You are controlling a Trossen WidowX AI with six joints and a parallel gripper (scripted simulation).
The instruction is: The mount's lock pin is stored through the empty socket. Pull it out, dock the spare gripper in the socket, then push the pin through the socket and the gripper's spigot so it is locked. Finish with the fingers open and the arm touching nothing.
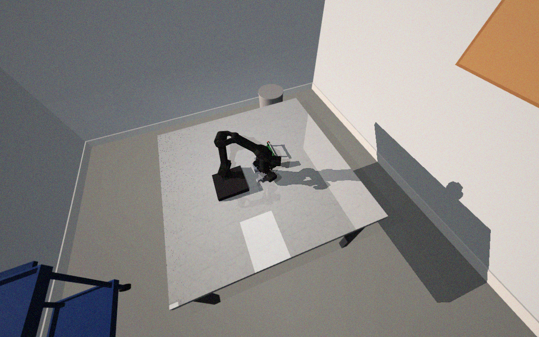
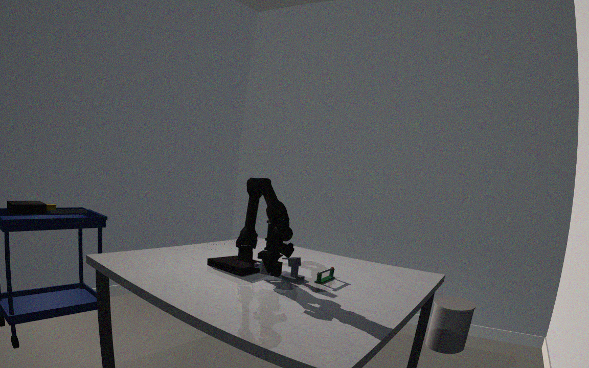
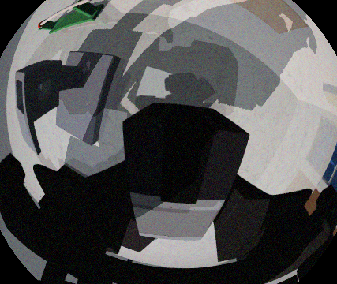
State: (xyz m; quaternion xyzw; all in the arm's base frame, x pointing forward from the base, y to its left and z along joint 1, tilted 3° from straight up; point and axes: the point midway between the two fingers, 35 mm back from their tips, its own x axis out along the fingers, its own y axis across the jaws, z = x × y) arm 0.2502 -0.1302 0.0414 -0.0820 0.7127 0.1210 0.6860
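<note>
The mount lies 2 cm ahead of my gripper tip and 14 cm to the left of it. Also, from my gripper tip: spare gripper 1 cm behind, 2 cm above; green rack 13 cm ahead, 24 cm to the left, 3 cm below.
</note>
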